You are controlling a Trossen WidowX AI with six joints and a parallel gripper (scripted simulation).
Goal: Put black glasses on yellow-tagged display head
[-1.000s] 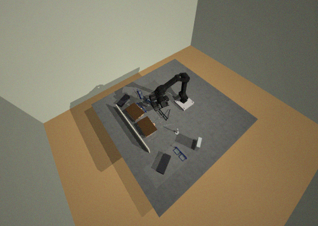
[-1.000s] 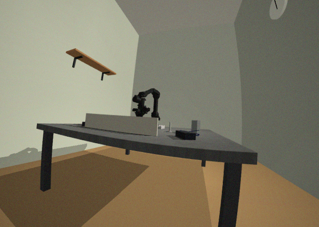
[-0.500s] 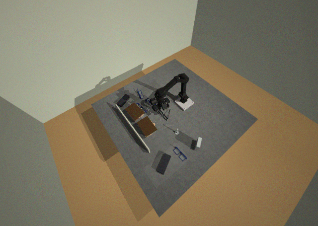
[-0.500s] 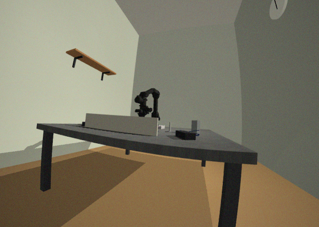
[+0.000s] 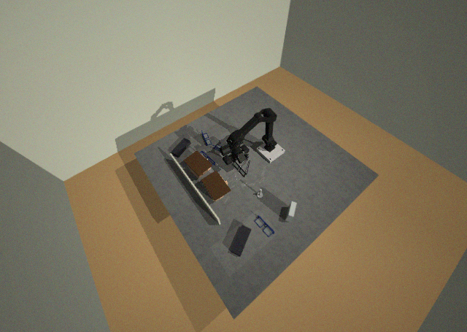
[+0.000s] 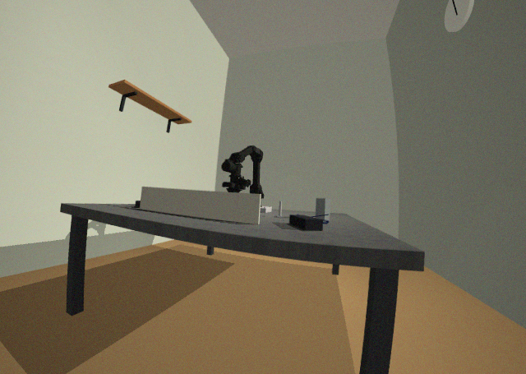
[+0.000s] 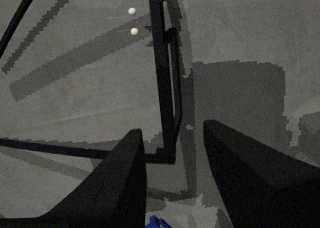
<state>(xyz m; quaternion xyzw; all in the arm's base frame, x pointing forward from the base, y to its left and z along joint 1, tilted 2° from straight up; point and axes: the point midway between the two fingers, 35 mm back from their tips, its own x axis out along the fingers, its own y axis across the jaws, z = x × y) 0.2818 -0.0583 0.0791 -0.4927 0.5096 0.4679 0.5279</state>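
Right now the white stand is 30 mm ahead of my gripper tip, 280 mm to the left of it and 40 mm below it. From my gripper tip the other things lie so: brown head (210 mm ahead, 70 mm to the left, 10 mm below); then long white board (340 mm ahead, 50 mm to the right, 10 mm below); then white box (10 mm behind, 490 mm to the left, 10 mm below).
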